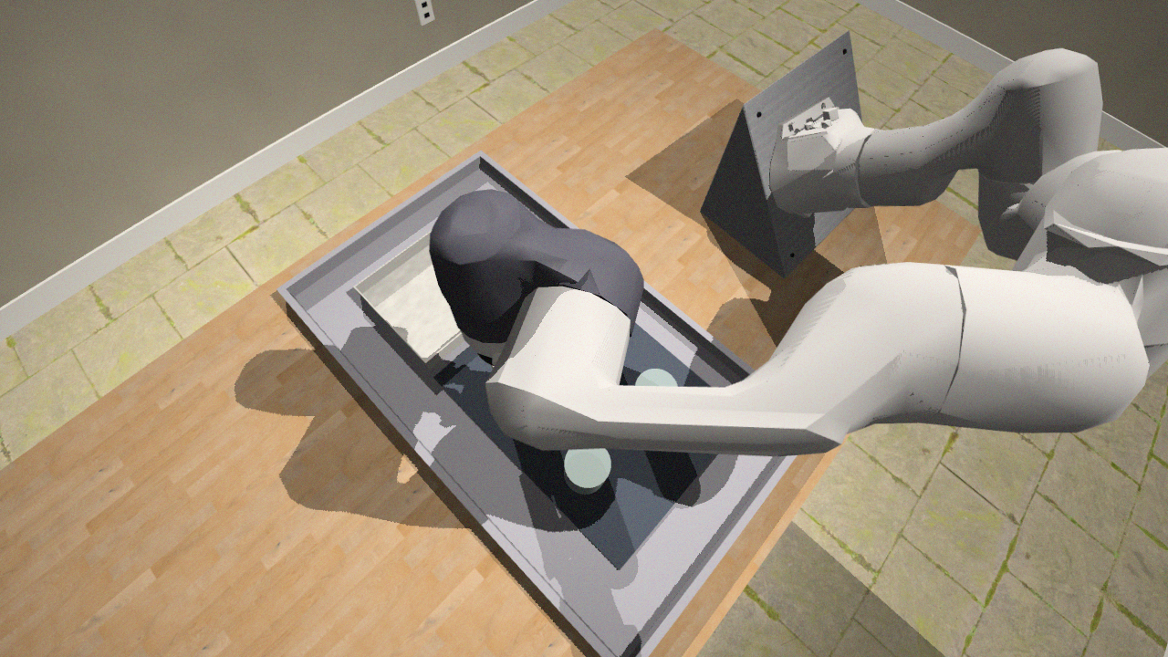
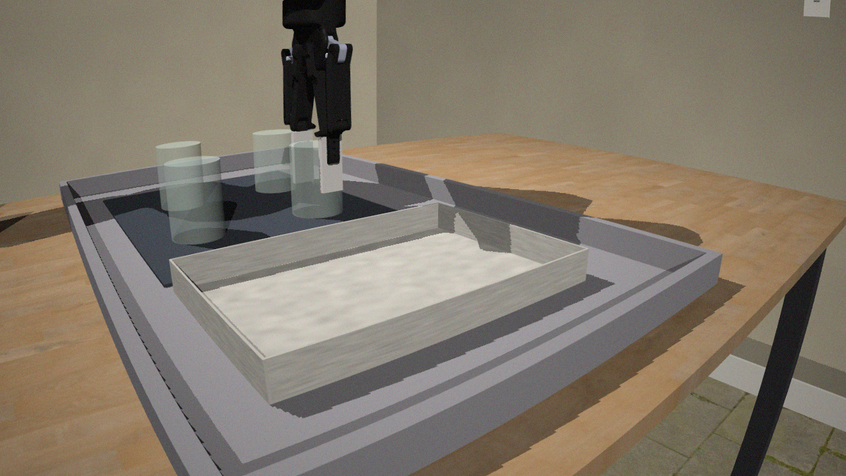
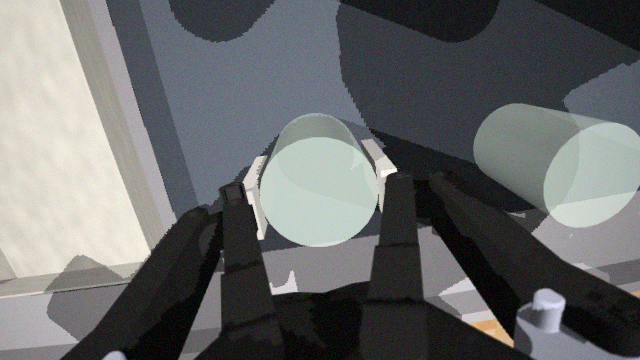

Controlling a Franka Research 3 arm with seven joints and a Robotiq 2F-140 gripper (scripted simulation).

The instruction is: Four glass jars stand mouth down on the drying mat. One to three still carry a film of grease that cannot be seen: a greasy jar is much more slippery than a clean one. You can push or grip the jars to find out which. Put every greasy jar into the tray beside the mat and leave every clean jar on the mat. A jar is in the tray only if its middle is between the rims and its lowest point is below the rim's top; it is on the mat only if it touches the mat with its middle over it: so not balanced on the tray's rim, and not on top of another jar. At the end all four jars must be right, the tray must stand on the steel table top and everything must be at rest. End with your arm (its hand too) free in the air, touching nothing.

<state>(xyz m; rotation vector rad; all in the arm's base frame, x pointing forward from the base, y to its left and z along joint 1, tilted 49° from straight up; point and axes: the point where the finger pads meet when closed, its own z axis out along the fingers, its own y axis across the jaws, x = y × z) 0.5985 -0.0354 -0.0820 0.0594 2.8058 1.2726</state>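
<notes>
The tray lies 24 cm to the right of my hand, 8 cm behind it and 6 cm below it. From my hand the other things lie so: dark drying mat (8 cm to the left, 8 cm behind, 6 cm below); then steel table top (6 cm below, 6 cm behind, 3 cm to the right).
</notes>
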